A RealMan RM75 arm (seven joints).
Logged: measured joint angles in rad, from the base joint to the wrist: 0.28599 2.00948 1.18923 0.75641 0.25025 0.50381 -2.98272; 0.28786 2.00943 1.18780 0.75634 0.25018 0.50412 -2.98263; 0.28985 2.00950 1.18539 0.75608 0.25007 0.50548 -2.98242; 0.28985 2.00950 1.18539 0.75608 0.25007 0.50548 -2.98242; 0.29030 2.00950 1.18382 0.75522 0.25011 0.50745 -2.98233; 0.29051 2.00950 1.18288 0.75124 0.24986 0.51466 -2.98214; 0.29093 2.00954 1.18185 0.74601 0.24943 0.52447 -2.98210; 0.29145 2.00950 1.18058 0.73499 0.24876 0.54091 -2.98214; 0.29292 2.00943 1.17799 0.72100 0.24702 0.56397 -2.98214; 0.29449 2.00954 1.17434 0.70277 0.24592 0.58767 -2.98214; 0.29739 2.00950 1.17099 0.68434 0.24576 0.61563 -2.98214; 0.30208 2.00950 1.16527 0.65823 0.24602 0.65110 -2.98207; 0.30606 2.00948 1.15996 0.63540 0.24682 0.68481 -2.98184
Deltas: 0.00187 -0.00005 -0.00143 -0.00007 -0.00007 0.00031 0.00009; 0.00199 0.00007 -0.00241 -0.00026 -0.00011 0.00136 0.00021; 0.00000 0.00000 0.00000 0.00000 0.00000 0.00000 0.00000; 0.00045 0.00000 -0.00157 -0.00086 0.00004 0.00197 0.00009; 0.00021 0.00000 -0.00094 -0.00398 -0.00025 0.00721 0.00019; 0.00042 0.00004 -0.00103 -0.00523 -0.00043 0.00981 0.00004; 0.00052 -0.00004 -0.00127 -0.01102 -0.00067 0.01644 -0.00004; 0.00147 -0.00007 -0.00259 -0.01399 -0.00174 0.02306 0.00000; 0.00157 0.00011 -0.00365 -0.01823 -0.00110 0.02370 0.00000; 0.00290 -0.00004 -0.00335 -0.01843 -0.00016 0.02796 0.00000; 0.00469 0.00000 -0.00572 -0.02611 0.00026 0.03547 0.00007; 0.00398 -0.00002 -0.00531 -0.02283 0.00080 0.03371 0.00023
